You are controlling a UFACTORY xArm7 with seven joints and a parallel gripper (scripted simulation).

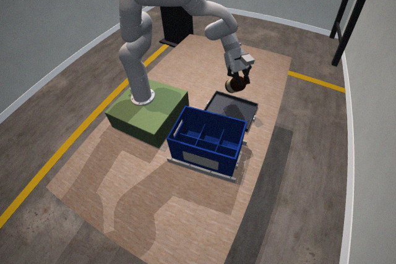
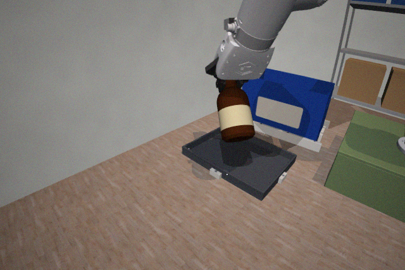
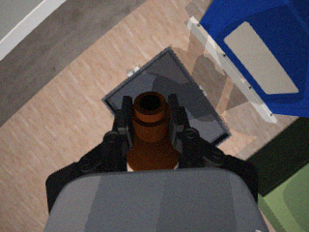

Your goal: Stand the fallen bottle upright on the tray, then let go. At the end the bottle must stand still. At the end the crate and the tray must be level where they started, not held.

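Right now the brown bottle is 3 cm behind my hand, 2 cm to the left of it and 4 cm below it. The rest, counted from my hand: dark grey tray 4 cm behind, 3 cm to the right, 19 cm below; blue crate 1 cm ahead, 31 cm to the right, 12 cm below.
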